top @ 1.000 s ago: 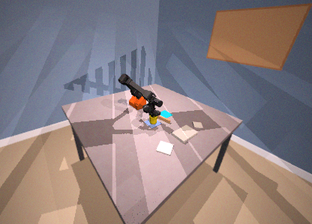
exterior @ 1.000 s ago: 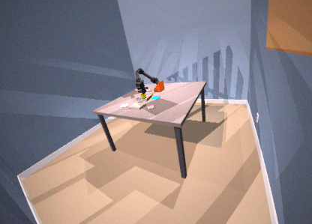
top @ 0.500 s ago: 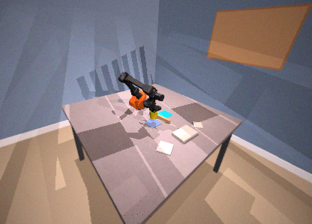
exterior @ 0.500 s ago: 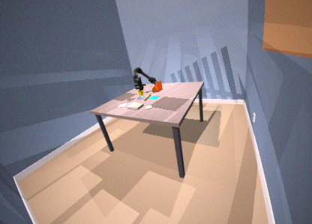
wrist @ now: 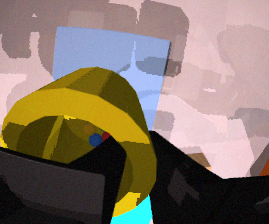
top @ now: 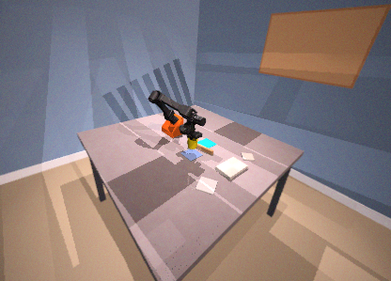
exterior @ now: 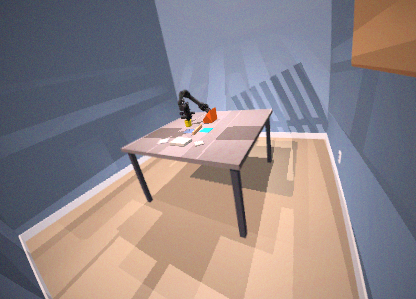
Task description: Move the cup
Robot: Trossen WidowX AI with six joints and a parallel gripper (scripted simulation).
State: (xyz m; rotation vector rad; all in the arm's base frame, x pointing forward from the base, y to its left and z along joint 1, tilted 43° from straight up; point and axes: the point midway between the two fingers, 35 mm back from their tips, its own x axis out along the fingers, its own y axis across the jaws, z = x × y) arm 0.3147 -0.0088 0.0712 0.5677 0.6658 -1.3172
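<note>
The cyan pad is 19 cm to the left of my gripper tip, 10 cm below it and 3 cm behind it. Also, from my gripper tip: wooden bar (9 cm to the left, 8 cm below); then light blue pad (10 cm below, 3 cm ahead); then yellow cup (2 cm ahead).
</note>
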